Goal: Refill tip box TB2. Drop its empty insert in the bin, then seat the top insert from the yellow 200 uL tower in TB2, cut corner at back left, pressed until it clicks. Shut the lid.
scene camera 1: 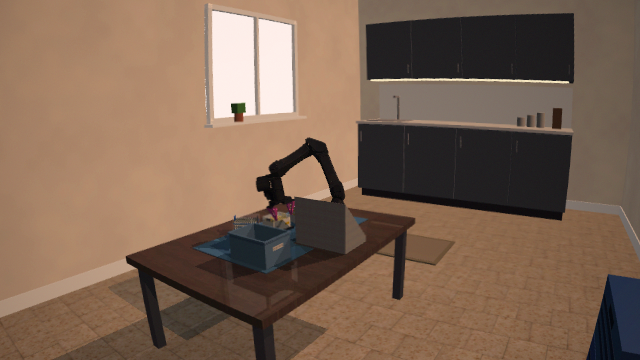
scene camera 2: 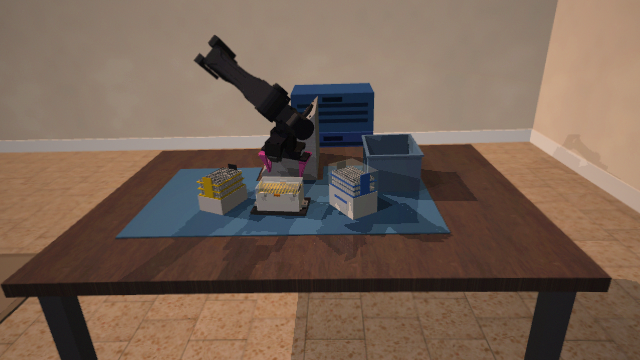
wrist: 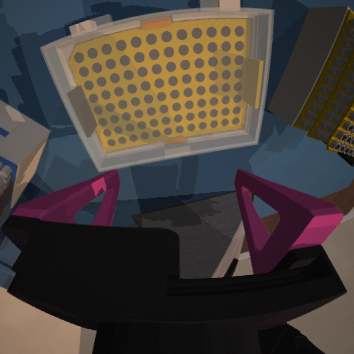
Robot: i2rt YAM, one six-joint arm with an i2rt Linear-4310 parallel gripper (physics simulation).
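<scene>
A white tip box, TB2 [scene camera 2: 280, 202] [wrist: 180, 154], stands on a dark base at the middle of the mat. A yellow insert with empty holes [wrist: 160, 85] lies in it, with a tab standing at each side and its cut corner at the upper left in the wrist view. I cannot make out how the lid stands. The yellow tower [scene camera 2: 232, 199] [wrist: 307, 60], with several stacked inserts, is left of the box in scene camera 2. The grey-blue bin [scene camera 1: 245, 247] [scene camera 2: 395, 172] looks empty. My gripper [scene camera 1: 283, 215] [scene camera 2: 285, 173] [wrist: 176, 175] is wide open and empty, above and beside the box.
A blue-marked tower [scene camera 2: 352, 200] [wrist: 25, 145] under a clear cover stands between box and bin. A grey wedge-shaped block [scene camera 1: 320, 225] [wrist: 200, 235] stands close to the arm. The blue mat [scene camera 2: 160, 210] lies on the brown table [scene camera 2: 320, 260]. A blue cabinet [scene camera 2: 332, 107] stands beyond.
</scene>
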